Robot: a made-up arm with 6 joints.
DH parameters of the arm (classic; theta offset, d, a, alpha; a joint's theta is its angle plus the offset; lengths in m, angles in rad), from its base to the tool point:
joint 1: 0 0.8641 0.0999 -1.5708
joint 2: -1.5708 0 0.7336 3.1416
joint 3: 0 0 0.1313 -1.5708
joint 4: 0 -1.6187 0 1.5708
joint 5: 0 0 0 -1.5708
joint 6: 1.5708 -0.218 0 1.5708
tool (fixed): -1.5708 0 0 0
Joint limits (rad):
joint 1: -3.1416..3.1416
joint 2: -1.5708..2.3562
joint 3: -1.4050..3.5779
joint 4: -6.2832..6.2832
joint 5: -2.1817..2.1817
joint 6: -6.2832..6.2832
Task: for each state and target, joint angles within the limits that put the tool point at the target. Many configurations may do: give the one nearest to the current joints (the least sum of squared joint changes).
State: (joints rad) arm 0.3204 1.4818 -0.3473 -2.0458 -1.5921 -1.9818
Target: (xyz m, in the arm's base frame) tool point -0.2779 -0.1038 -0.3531
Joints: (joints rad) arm 0.9083 1.6164 -0.8716 -2.3337 -1.7419 -1.9818
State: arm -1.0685 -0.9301 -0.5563 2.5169 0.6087 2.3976
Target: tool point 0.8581 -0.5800 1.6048
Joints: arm -0.6963 -1.3428 -0.9986 2.5134 0.9665 2.3976
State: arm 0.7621 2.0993 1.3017 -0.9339 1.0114 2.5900
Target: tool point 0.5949 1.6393 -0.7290
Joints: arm 1.3269 1.8632 0.7361 -0.9964 1.4360 2.5900
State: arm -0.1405 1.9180 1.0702 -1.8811 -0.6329 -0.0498
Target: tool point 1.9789 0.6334 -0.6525
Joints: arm 0.2484 1.9340 1.0661 -1.8737 -0.6593 -0.0498
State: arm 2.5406 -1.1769 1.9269 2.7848 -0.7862 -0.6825
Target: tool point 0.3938 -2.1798 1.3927
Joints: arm 1.7259 -0.8423 2.1037 2.8476 -0.9746 -0.6825
